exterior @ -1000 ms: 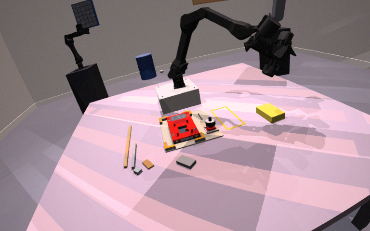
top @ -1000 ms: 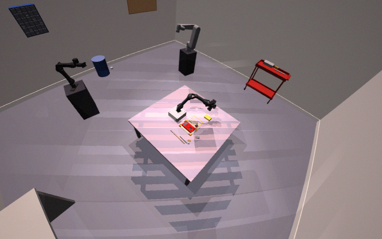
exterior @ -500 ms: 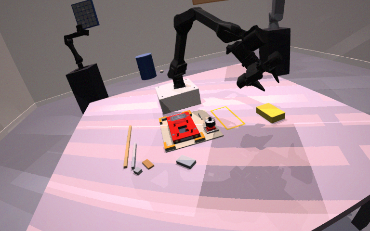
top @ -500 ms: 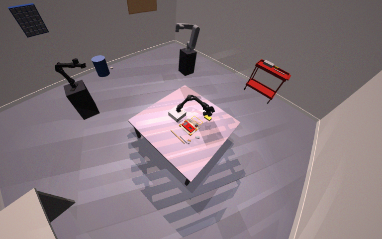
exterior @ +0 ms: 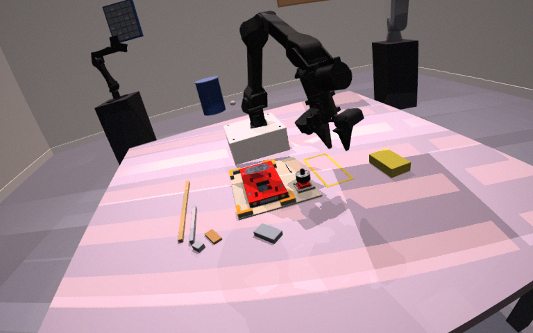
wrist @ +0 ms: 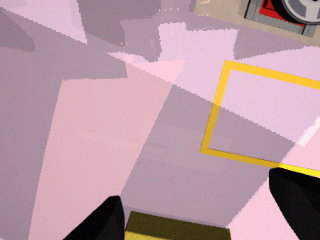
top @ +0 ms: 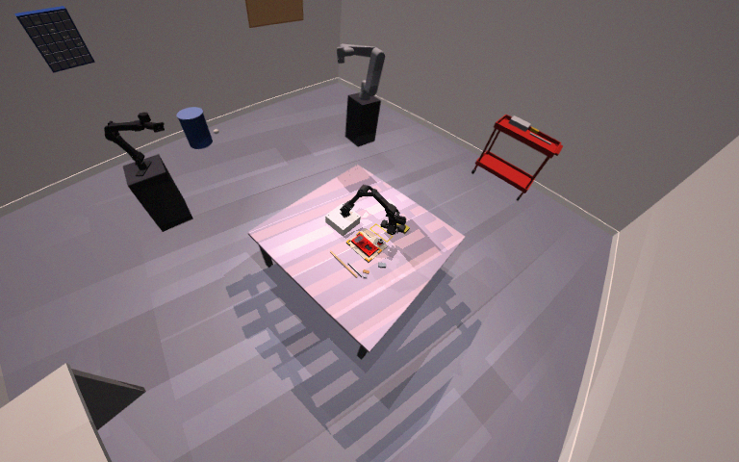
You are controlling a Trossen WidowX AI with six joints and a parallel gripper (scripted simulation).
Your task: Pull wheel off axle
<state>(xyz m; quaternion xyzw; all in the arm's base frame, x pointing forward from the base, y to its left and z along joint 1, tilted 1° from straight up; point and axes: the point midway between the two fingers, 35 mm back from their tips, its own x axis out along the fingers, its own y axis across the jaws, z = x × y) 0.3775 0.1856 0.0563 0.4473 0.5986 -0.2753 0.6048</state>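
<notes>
The black wheel lies 3 cm behind my gripper tip, 10 cm to the right of it and 8 cm below it. Also, from my gripper tip: yellow block: 4 cm behind, 17 cm to the left, 10 cm below; grey bar: 5 cm ahead, 41 cm to the right, 11 cm below; grey block: 13 cm ahead, 22 cm to the right, 11 cm below.
</notes>
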